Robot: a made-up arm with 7 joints. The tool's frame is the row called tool.
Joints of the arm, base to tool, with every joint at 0 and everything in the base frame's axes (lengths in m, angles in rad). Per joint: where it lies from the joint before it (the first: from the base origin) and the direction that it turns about. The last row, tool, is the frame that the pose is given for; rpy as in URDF.
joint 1: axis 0 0 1 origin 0 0 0.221
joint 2: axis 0 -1 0 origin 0 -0.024 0.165
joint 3: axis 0 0 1 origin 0 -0.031 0.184
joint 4: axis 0 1 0 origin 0.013 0.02 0.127
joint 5: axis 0 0 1 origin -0.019 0.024 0.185
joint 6: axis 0 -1 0 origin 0 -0.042 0.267
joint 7: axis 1 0 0 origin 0.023 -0.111 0.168
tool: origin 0 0 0 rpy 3.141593 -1.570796 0
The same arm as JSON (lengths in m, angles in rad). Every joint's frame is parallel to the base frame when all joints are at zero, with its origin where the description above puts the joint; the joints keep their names.
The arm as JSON. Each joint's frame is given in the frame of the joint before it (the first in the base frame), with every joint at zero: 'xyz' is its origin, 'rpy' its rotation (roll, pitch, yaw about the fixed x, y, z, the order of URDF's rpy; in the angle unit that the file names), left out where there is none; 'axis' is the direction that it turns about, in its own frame. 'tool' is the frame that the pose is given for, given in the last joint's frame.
{
  "units": {
    "length": "m",
    "angle": "rad"
  },
  "joints": [
    {
      "name": "joint 1",
      "type": "revolute",
      "origin": {
        "xyz": [
          0.0,
          0.0,
          0.221
        ]
      },
      "axis": [
        0.0,
        0.0,
        1.0
      ]
    },
    {
      "name": "joint 2",
      "type": "revolute",
      "origin": {
        "xyz": [
          0.0,
          -0.024,
          0.165
        ]
      },
      "axis": [
        0.0,
        -1.0,
        0.0
      ]
    },
    {
      "name": "joint 3",
      "type": "revolute",
      "origin": {
        "xyz": [
          0.0,
          -0.031,
          0.184
        ]
      },
      "axis": [
        0.0,
        0.0,
        1.0
      ]
    },
    {
      "name": "joint 4",
      "type": "revolute",
      "origin": {
        "xyz": [
          0.013,
          0.02,
          0.127
        ]
      },
      "axis": [
        0.0,
        1.0,
        0.0
      ]
    },
    {
      "name": "joint 5",
      "type": "revolute",
      "origin": {
        "xyz": [
          -0.019,
          0.024,
          0.185
        ]
      },
      "axis": [
        0.0,
        0.0,
        1.0
      ]
    },
    {
      "name": "joint 6",
      "type": "revolute",
      "origin": {
        "xyz": [
          0.0,
          -0.042,
          0.267
        ]
      },
      "axis": [
        0.0,
        -1.0,
        0.0
      ]
    },
    {
      "name": "joint 7",
      "type": "revolute",
      "origin": {
        "xyz": [
          0.023,
          -0.111,
          0.168
        ]
      },
      "axis": [
        1.0,
        0.0,
        0.0
      ]
    }
  ],
  "tool": {
    "origin": {
      "xyz": [
        0.0,
        0.0,
        0.0
      ],
      "rpy": [
        -3.1416,
        -1.5708,
        0.0
      ]
    }
  }
}

